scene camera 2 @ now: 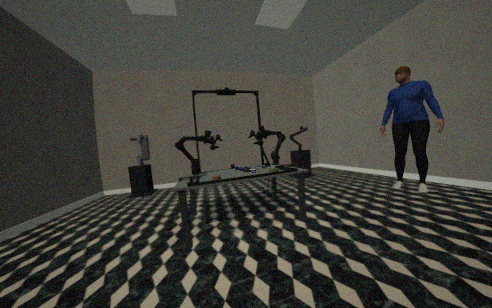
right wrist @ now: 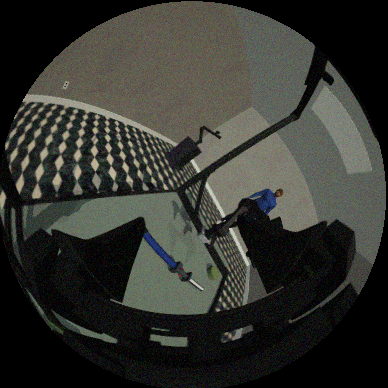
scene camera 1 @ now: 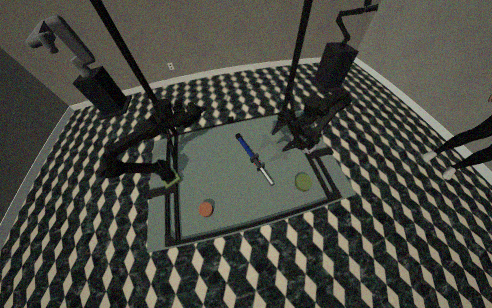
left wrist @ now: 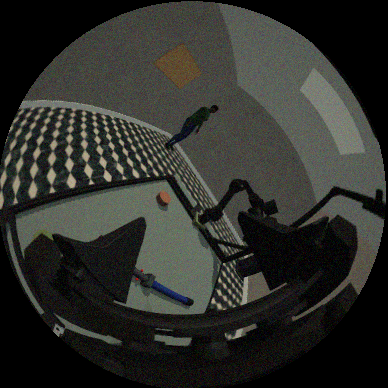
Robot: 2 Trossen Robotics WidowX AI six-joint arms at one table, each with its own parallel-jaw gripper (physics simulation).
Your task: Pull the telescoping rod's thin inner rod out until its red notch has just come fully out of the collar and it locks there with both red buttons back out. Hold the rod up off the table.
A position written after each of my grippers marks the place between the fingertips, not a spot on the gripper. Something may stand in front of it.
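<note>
Scene camera 1: my left gripper (scene camera 1: 277, 143), open, holding nothing. The left wrist view shows my left gripper (left wrist: 192, 219) as well. In the right wrist view, my right gripper (right wrist: 191, 221) is open and its grasp is empty.
</note>
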